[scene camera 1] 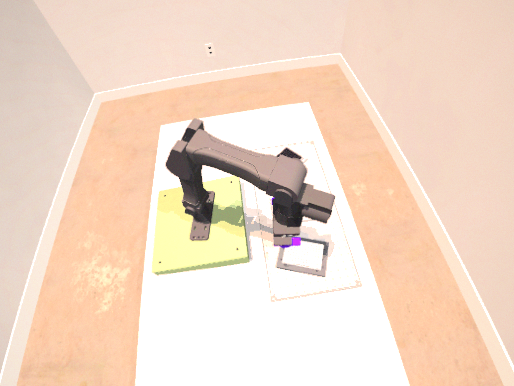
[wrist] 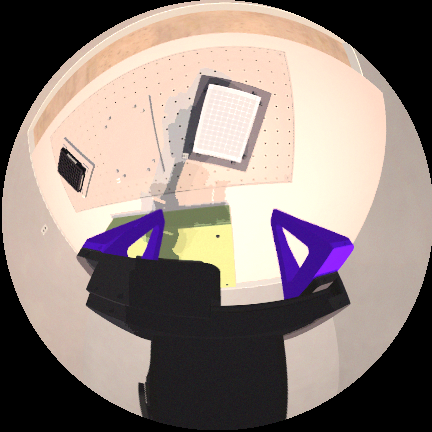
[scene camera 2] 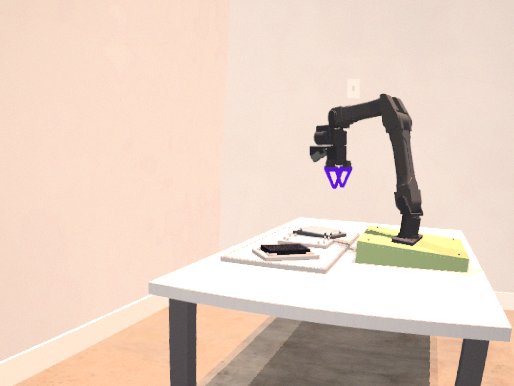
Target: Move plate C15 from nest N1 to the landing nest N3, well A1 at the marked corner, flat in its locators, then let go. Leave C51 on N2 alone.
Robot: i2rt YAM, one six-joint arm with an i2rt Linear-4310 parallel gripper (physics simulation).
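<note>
A white gridded plate [scene camera 1: 302,255] [scene camera 2: 320,231] [wrist: 227,122] sits in a dark grey nest [scene camera 1: 300,271] [wrist: 257,122]. A black plate [scene camera 2: 285,249] [wrist: 72,170] sits in a light nest [scene camera 2: 290,257] [wrist: 89,170] at the other end of the board. Between them is a pale nest [scene camera 2: 300,241] [wrist: 130,140] with small pins and no plate on it. Plate names, nest numbers and the marked corner cannot be read. My gripper [scene camera 1: 286,225] [scene camera 2: 338,186] [wrist: 217,214] is open and empty, high above the board. The arm hides the black plate in scene camera 1.
The pegboard [scene camera 1: 320,290] [scene camera 2: 320,270] [wrist: 280,165] carries the nests on the white table [scene camera 1: 200,325] [scene camera 2: 240,295] [wrist: 340,125]. The arm's yellow-green base block [scene camera 1: 172,250] [scene camera 2: 410,260] [wrist: 210,250] stands beside the board.
</note>
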